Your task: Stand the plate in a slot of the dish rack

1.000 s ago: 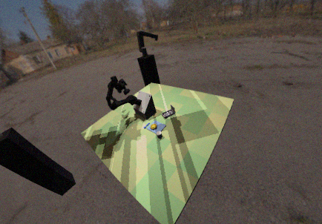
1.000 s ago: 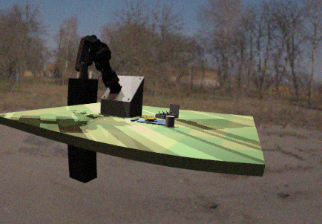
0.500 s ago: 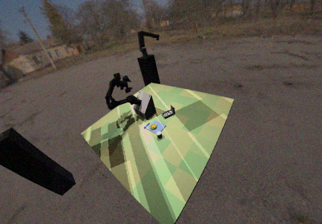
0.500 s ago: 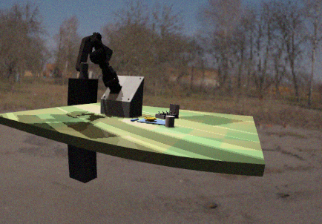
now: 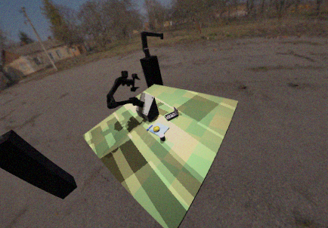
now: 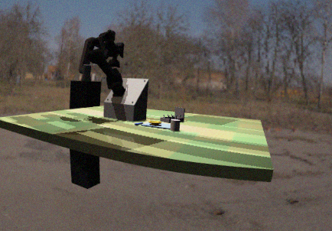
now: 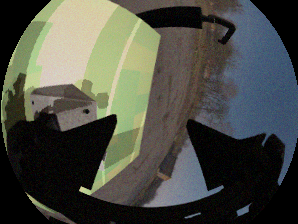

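Now: the plate 36 cm ahead of my gripper tip, 21 cm to the right of it and 32 cm below it. Round my gripper tip: dish rack 37 cm ahead, 1 cm to the left, 31 cm below; then blue mat 38 cm ahead, 20 cm to the right, 33 cm below.
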